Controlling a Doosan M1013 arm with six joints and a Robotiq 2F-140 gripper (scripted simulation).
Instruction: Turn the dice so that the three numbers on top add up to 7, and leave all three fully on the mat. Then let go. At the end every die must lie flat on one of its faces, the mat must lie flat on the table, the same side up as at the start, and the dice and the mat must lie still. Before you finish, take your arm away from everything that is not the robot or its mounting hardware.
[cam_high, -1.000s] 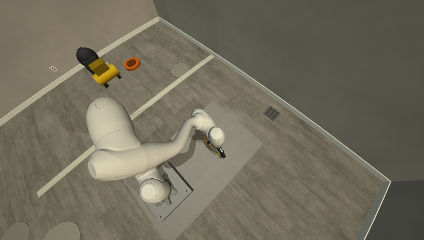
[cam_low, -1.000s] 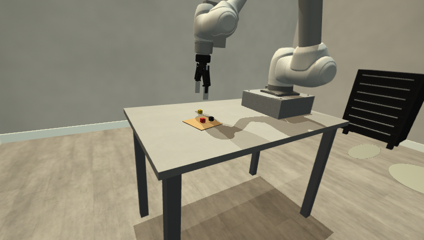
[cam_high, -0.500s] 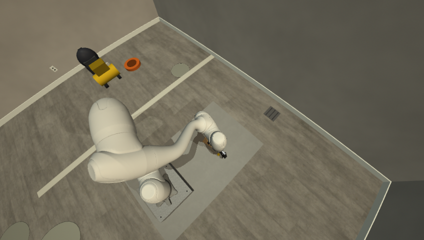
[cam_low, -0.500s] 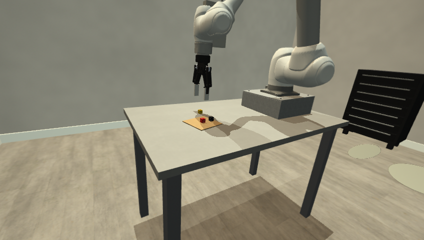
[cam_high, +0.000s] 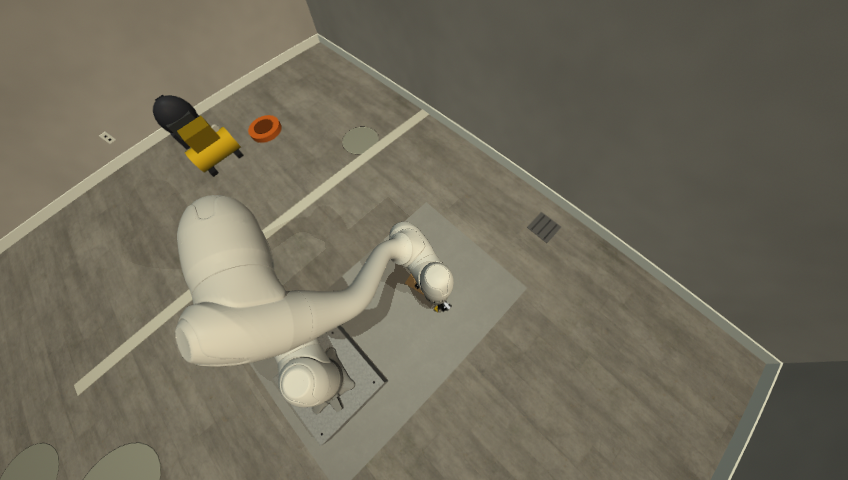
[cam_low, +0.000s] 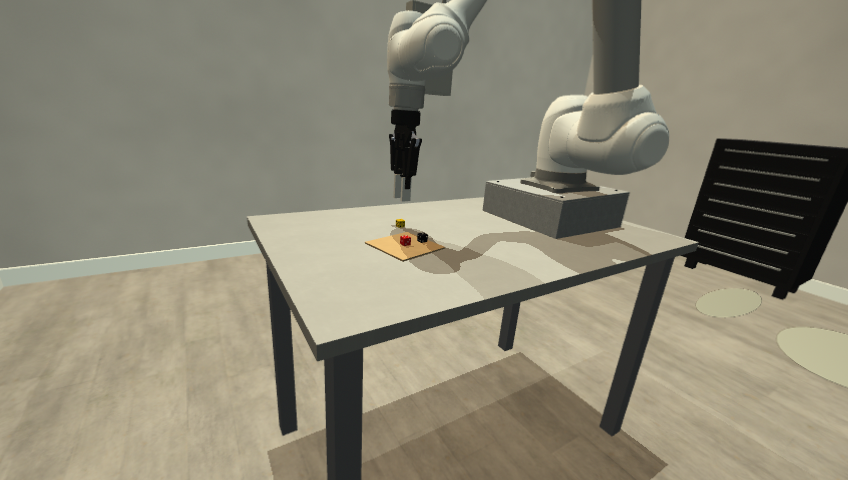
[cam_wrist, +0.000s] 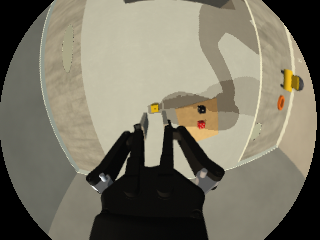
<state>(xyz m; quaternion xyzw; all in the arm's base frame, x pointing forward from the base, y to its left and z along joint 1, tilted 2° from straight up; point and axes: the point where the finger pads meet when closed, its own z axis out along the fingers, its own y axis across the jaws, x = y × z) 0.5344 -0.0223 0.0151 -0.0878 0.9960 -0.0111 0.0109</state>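
The yellow die lies 10 cm below my hand. The rest, counted from my hand: tan mat (4 cm ahead, 15 cm to the left, 11 cm below); then red die (4 cm ahead, 15 cm to the left, 10 cm below); then small white die (1 cm behind, 14 cm to the left, 10 cm below).
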